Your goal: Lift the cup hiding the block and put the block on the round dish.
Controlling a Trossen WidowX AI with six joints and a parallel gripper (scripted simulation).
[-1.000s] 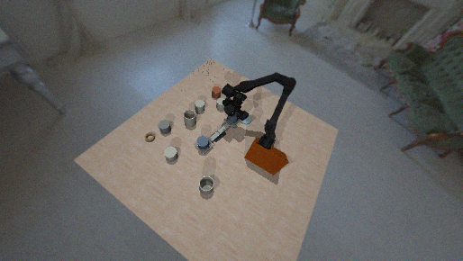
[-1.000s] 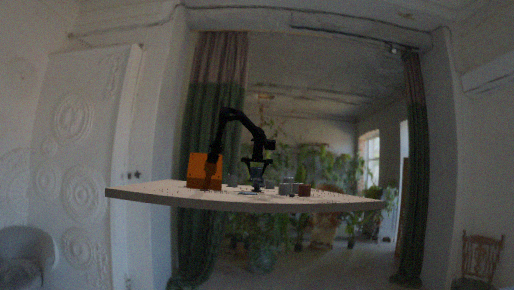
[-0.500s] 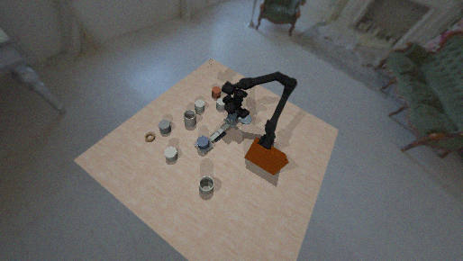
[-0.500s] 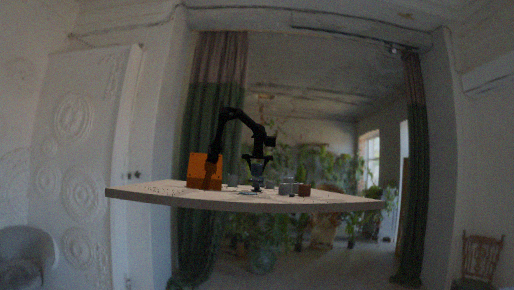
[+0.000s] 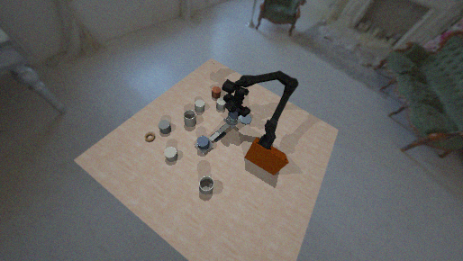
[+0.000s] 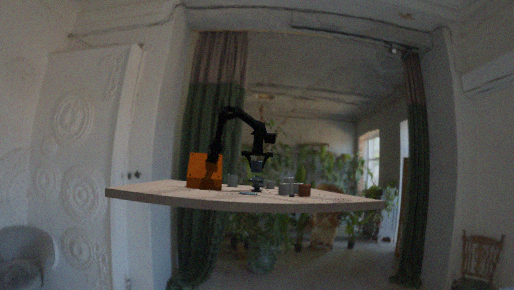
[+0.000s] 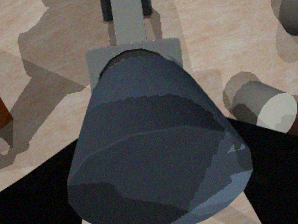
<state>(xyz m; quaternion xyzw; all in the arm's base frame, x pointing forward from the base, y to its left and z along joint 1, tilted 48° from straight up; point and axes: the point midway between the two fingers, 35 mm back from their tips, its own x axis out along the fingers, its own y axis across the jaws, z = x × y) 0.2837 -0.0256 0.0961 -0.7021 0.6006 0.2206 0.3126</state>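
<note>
The grey balance is 1 cm ahead of my gripper tip, 13 cm to the left of it and 11 cm below it. Also, from my gripper tip: blue-grey cup (2 cm ahead, 28 cm to the left, 9 cm below); then red-brown cup (28 cm ahead, 11 cm to the right, 11 cm below).
</note>
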